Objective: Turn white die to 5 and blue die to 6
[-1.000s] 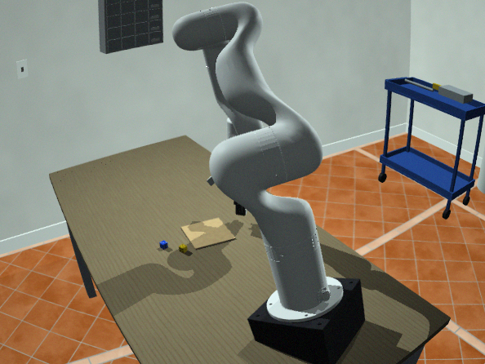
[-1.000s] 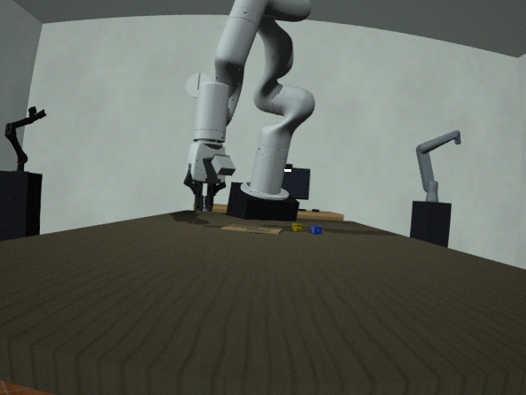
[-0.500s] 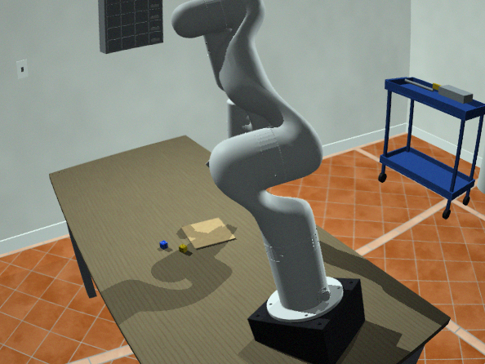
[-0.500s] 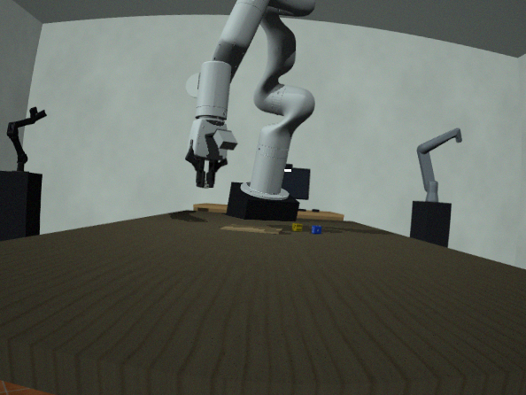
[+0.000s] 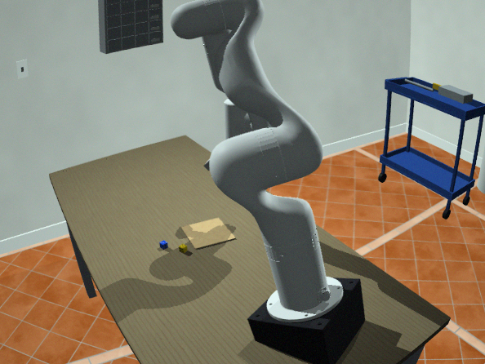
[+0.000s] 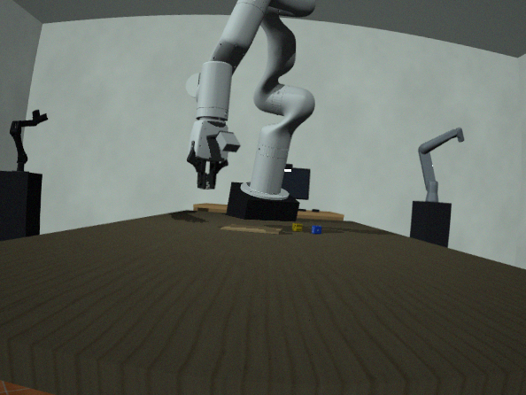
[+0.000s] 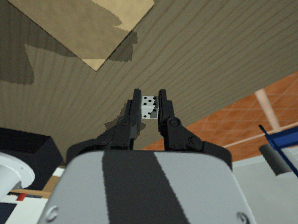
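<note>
Now: hand 10 mm past the white die and 10 mm above it. From my hand the other things lie so: tan mat: 20 mm ahead, 130 mm to the left, 110 mm below; then yellow die: 10 mm behind, 250 mm to the left, 110 mm below; then blue die: 50 mm ahead, 290 mm to the left, 110 mm below.
</note>
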